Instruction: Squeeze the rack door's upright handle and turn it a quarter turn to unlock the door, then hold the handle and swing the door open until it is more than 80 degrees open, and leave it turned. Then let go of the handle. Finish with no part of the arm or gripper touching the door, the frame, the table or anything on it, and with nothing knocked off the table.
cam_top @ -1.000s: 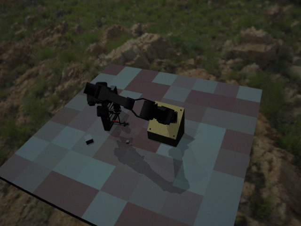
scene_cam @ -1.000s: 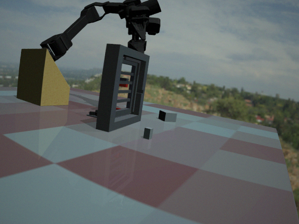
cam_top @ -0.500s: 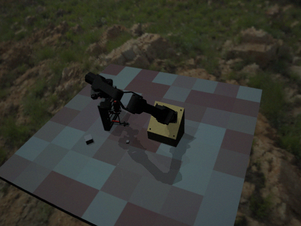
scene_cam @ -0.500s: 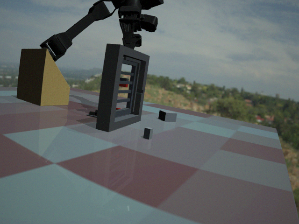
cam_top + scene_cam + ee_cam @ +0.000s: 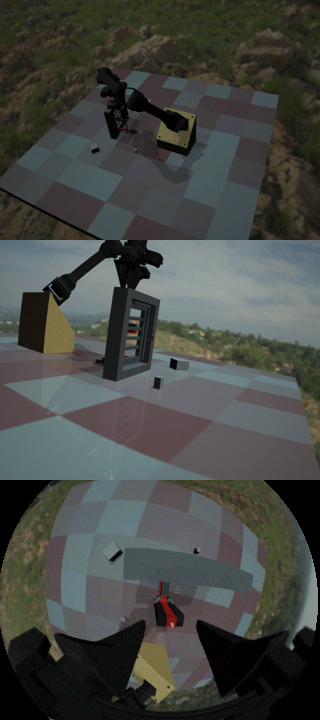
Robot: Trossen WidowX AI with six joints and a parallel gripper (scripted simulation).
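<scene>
The upright handle lies 90 mm below my gripper tip and 10 mm behind it.
</scene>
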